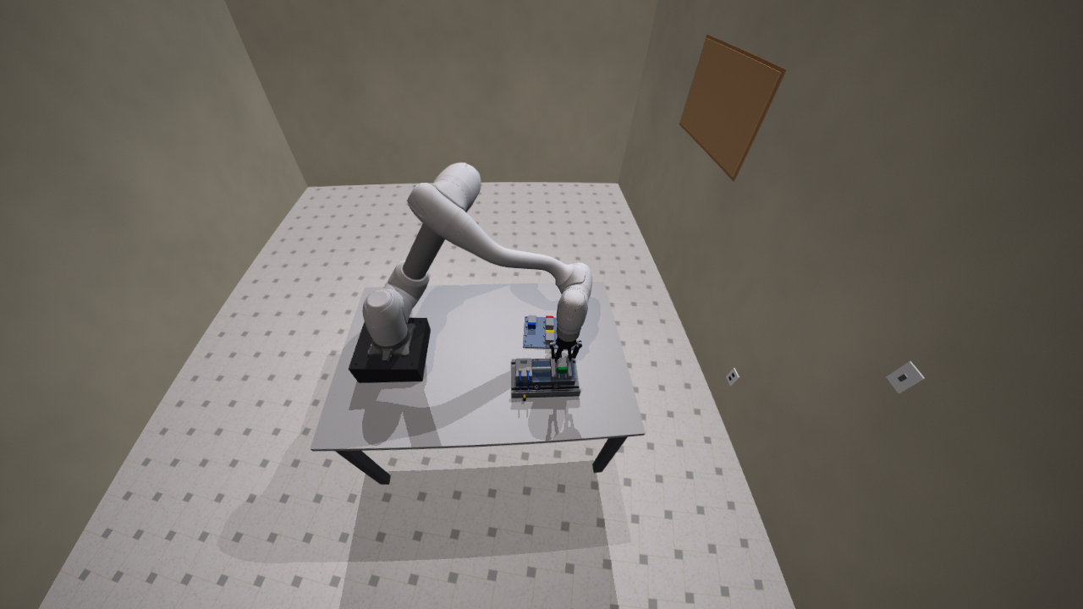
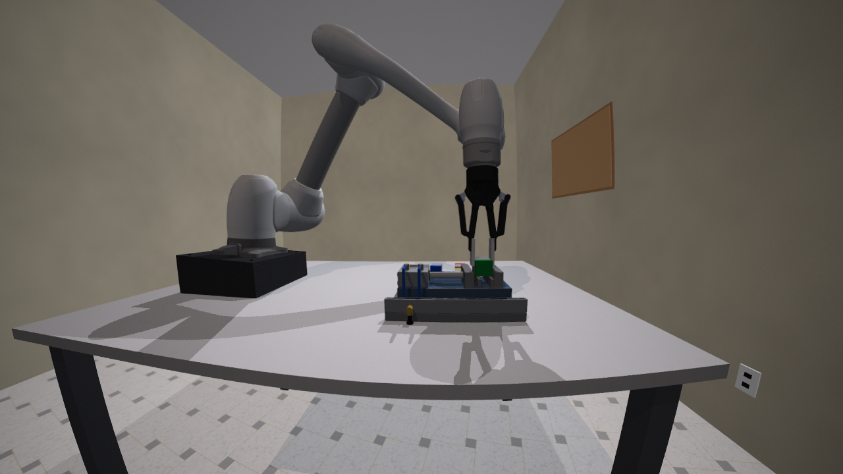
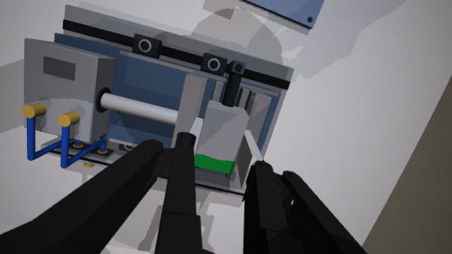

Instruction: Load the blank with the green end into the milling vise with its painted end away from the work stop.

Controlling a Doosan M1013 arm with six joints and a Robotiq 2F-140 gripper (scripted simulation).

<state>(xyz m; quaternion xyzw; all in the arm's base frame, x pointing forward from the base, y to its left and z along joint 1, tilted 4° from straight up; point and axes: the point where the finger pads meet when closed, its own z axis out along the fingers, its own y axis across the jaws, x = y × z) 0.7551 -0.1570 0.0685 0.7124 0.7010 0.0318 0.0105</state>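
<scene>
Now: the green-ended blank 30 mm below my hand. From my hand the other things lie so: moving jaw (60 mm below, 40 mm behind); then fixed jaw (60 mm below, 30 mm ahead); then black work stop rod (50 mm to the left, 50 mm below).
</scene>
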